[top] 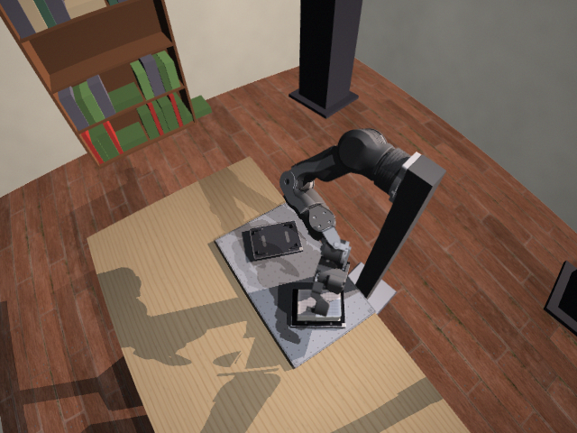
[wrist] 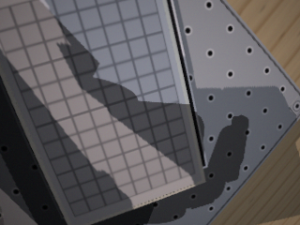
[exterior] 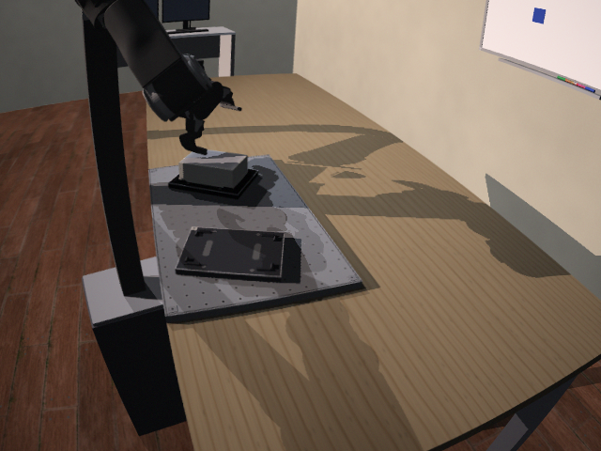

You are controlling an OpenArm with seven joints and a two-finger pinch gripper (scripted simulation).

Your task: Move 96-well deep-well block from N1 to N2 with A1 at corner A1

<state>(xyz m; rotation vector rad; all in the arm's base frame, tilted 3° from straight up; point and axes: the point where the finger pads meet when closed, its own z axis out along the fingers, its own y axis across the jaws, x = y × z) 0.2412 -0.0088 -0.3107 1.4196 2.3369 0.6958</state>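
Now: hand 8 cm above the deep-well block, 1 cm to the left of it and 1 cm past it.
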